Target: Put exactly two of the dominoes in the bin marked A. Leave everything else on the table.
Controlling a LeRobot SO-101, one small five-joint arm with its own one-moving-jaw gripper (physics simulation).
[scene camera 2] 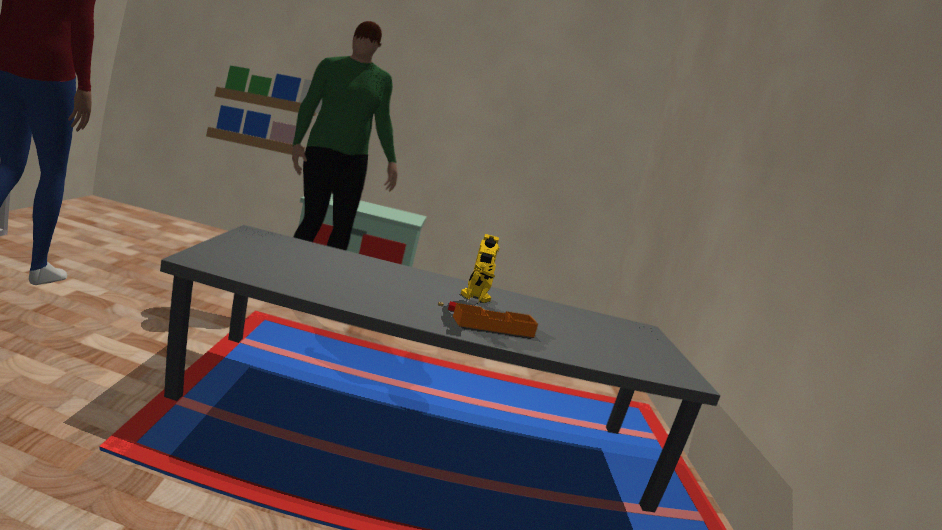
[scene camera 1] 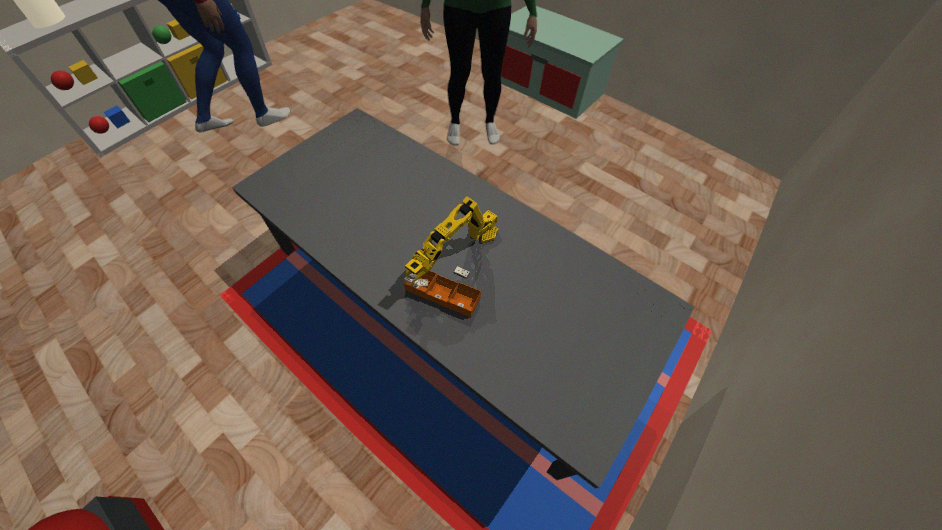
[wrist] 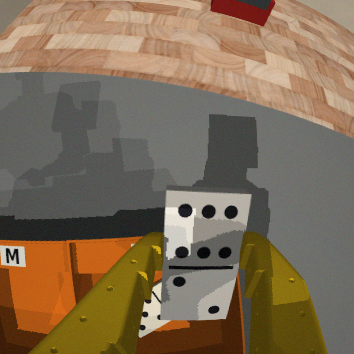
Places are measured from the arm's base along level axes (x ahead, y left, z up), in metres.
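Where they show: hand, tool point: (scene camera 2: pixel 477 300) (scene camera 1: pixel 413 279) (wrist: pixel 163 246); arm's base, link origin: (scene camera 1: pixel 480 235).
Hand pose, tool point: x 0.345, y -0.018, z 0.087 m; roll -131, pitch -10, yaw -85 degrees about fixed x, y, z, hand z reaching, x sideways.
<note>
Each offset is from my tool point to the centre of the thing. "pt": to the spot under its first point. Level surfaces: height alone.
My gripper (scene camera 1: pixel 409 273) (wrist: pixel 201 242) is shut on a white domino @[dy -0.013, dx -0.003, dz -0.006 m] (wrist: pixel 202 230) with black pips, pressed between both jaws above the outer end of bin A. Bin A (scene camera 1: pixel 413 290) (wrist: pixel 97 259) is the left end compartment of the orange tray in scene camera 1; its label is hidden in the wrist view. A second domino @[dy -0.009, dx -0.036, dz -0.076 m] (scene camera 1: pixel 421 282) (wrist: pixel 151 317) lies inside bin A, partly behind the left jaw in the wrist view. A third domino @[dy +0.071, dx -0.168, dz -0.083 m] (scene camera 1: pixel 461 270) lies on the table beside the tray, on the arm's side. How high the held domino hangs is hard to tell.
The orange tray @[pt dy +0.124, dx -0.025, dz -0.082 m] (scene camera 1: pixel 447 307) (scene camera 2: pixel 494 323) has two more compartments, with the M label @[dy +0.084, dx -0.025, dz -0.052 m] (wrist: pixel 12 256) beside bin A. A red block @[dy -0.062, dx -0.151, dz -0.078 m] (scene camera 2: pixel 451 305) and a small yellowish thing @[dy -0.102, dx -0.160, dz -0.083 m] (scene camera 2: pixel 440 303) lie on the table @[dz -0.086 m] (scene camera 1: pixel 559 296) (scene camera 2: pixel 316 276) near the bin A end.
</note>
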